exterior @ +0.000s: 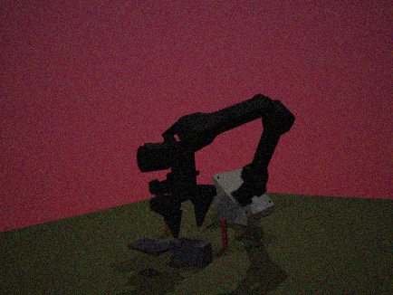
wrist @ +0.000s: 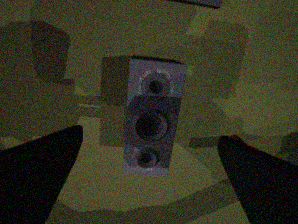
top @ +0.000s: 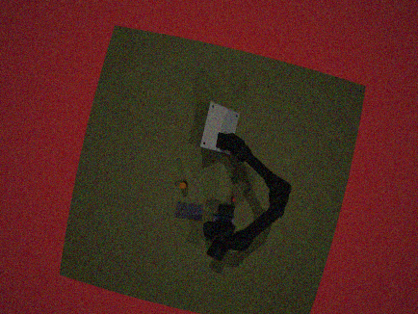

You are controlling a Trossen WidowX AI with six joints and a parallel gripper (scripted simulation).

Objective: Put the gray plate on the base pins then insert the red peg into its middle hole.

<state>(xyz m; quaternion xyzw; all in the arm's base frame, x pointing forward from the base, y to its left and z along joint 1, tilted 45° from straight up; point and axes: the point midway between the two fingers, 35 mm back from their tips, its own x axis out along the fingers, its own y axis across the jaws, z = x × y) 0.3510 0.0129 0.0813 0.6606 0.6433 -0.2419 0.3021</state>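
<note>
Now: gripper tip 4 cm above the gray plate. Round my gripper tip: red peg 11 cm behind, 3 cm to the left, 3 cm below; then orange cylinder 13 cm behind, 20 cm to the right, 3 cm below.
</note>
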